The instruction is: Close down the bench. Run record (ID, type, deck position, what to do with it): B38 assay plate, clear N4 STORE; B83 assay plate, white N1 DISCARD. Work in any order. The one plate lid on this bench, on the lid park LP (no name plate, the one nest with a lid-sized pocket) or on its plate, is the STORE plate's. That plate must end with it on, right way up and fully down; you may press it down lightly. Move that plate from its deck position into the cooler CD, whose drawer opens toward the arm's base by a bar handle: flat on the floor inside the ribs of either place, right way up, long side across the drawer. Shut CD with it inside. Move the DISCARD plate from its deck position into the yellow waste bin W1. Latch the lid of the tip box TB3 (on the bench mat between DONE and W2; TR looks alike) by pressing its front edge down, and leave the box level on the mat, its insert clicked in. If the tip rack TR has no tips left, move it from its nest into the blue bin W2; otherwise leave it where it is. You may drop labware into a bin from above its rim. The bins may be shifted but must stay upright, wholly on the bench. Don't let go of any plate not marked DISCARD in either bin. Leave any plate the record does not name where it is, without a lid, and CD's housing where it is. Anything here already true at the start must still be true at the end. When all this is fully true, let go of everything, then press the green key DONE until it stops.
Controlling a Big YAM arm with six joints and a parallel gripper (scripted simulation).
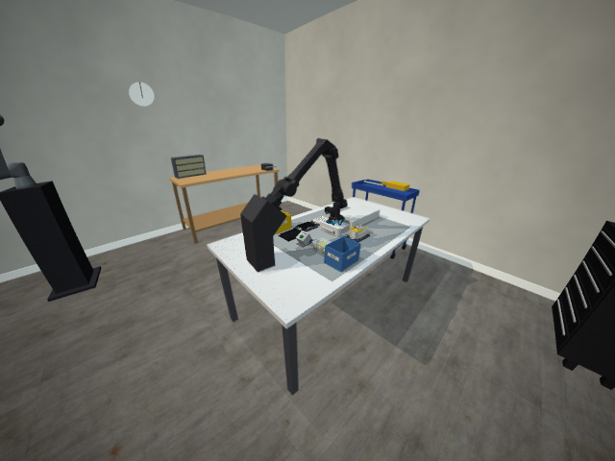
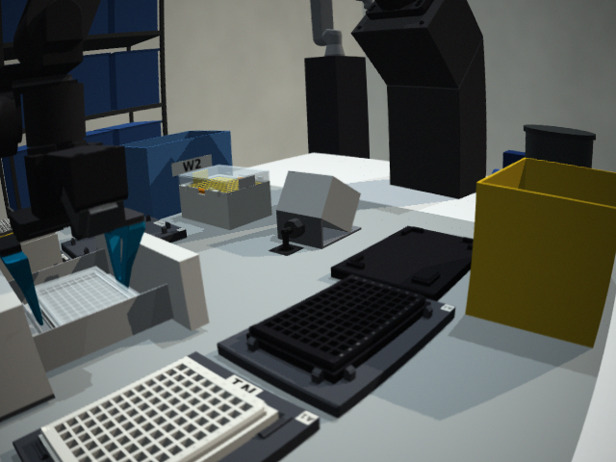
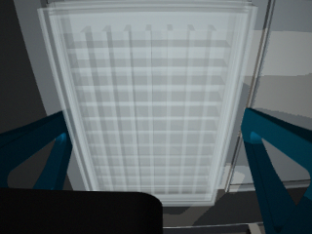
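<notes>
Now: hand right at the clear plate lid. From my hand the other things lie so: white plate 1 cm ahead, 19 cm to the left, 1 cm below; cooler drawer 3 cm ahead; clear plate 1 cm below.
</notes>
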